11 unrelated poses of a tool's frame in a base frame.
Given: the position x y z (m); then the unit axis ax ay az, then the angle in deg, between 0 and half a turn.
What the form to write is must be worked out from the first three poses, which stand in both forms.
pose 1, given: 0.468, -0.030, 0.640, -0.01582, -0.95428, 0.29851, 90.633
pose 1, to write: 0.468, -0.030, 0.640, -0.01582, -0.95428, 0.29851, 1.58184
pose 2, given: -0.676, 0.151, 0.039, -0.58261, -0.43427, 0.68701, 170.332
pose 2, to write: -0.676, 0.151, 0.039, -0.58261, -0.43427, 0.68701, 2.97285
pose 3, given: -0.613, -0.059, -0.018, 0.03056, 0.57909, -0.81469, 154.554
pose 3, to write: -0.613, -0.059, -0.018, 0.03056, 0.57909, -0.81469, 2.69748
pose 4, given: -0.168, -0.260, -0.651, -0.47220, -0.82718, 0.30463, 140.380
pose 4, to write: -0.168, -0.260, -0.651, -0.47220, -0.82718, 0.30463, 2.45009
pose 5, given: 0.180, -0.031, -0.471, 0.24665, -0.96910, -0.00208, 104.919
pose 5, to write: 0.180, -0.031, -0.471, 0.24665, -0.96910, -0.00208, 1.83118
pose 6, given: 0.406, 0.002, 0.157, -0.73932, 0.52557, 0.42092, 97.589
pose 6, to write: 0.406, 0.002, 0.157, -0.73932, 0.52557, 0.42092, 1.70325
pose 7, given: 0.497, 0.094, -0.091, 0.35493, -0.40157, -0.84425, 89.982
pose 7, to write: 0.497, 0.094, -0.091, 0.35493, -0.40157, -0.84425, 1.57048
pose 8, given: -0.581, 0.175, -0.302, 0.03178, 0.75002, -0.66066, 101.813
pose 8, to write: -0.581, 0.175, -0.302, 0.03178, 0.75002, -0.66066, 1.77697
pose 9, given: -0.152, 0.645, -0.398, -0.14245, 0.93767, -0.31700, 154.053
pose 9, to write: -0.152, 0.645, -0.398, -0.14245, 0.93767, -0.31700, 2.68873
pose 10, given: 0.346, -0.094, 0.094, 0.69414, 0.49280, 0.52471, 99.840
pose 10, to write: 0.346, -0.094, 0.094, 0.69414, 0.49280, 0.52471, 1.74254
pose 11, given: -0.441, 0.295, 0.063, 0.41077, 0.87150, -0.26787, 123.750
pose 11, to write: -0.441, 0.295, 0.063, 0.41077, 0.87150, -0.26787, 2.15984
